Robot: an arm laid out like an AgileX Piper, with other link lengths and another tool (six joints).
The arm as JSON. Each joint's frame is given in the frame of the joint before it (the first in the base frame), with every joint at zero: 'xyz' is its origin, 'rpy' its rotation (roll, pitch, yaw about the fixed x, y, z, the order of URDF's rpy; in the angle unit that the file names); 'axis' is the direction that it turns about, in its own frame. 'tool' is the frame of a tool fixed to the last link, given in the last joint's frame.
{
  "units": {
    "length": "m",
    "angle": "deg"
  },
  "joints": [
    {
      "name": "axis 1",
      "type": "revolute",
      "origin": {
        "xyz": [
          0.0,
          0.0,
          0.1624
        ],
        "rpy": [
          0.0,
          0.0,
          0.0
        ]
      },
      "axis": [
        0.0,
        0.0,
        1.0
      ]
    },
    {
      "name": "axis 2",
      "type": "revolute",
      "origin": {
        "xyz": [
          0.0,
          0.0,
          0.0
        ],
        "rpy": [
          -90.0,
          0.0,
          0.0
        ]
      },
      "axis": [
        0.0,
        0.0,
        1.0
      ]
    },
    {
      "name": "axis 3",
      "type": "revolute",
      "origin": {
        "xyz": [
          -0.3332,
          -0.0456,
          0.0
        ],
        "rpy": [
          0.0,
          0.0,
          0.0
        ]
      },
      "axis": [
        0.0,
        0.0,
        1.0
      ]
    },
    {
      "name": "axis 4",
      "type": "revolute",
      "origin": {
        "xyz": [
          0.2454,
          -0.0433,
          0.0
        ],
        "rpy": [
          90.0,
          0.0,
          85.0
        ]
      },
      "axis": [
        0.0,
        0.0,
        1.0
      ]
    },
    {
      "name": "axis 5",
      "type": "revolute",
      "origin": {
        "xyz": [
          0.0,
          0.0,
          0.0
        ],
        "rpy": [
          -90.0,
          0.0,
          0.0
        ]
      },
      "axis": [
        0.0,
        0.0,
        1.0
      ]
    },
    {
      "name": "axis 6",
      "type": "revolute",
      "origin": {
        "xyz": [
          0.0,
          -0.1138,
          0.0
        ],
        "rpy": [
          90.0,
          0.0,
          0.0
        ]
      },
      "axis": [
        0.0,
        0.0,
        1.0
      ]
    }
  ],
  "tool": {
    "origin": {
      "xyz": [
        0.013,
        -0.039,
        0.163
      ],
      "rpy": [
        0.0,
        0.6,
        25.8
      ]
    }
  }
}
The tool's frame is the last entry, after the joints.
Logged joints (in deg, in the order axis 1, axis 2, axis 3, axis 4, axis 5, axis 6), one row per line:
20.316 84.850 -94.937 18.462 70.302 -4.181
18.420 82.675 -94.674 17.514 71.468 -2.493
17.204 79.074 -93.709 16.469 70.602 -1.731
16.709 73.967 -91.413 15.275 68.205 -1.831
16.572 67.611 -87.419 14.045 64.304 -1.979
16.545 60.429 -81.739 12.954 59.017 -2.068
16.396 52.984 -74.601 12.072 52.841 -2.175
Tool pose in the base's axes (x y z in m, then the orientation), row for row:
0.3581 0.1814 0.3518 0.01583 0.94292 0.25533 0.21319
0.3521 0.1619 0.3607 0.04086 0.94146 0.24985 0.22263
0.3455 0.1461 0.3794 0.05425 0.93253 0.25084 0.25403
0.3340 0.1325 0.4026 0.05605 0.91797 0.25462 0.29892
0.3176 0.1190 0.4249 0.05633 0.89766 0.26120 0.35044
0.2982 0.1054 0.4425 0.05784 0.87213 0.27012 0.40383
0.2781 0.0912 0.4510 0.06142 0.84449 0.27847 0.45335
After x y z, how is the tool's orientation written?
As a quaternion, x y z w.
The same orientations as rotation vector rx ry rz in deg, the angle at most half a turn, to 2 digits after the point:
2.52 149.96 40.61
6.47 148.98 39.54
8.45 145.17 39.05
8.53 139.69 38.75
8.36 133.20 38.76
8.37 126.19 39.08
8.69 119.46 39.39

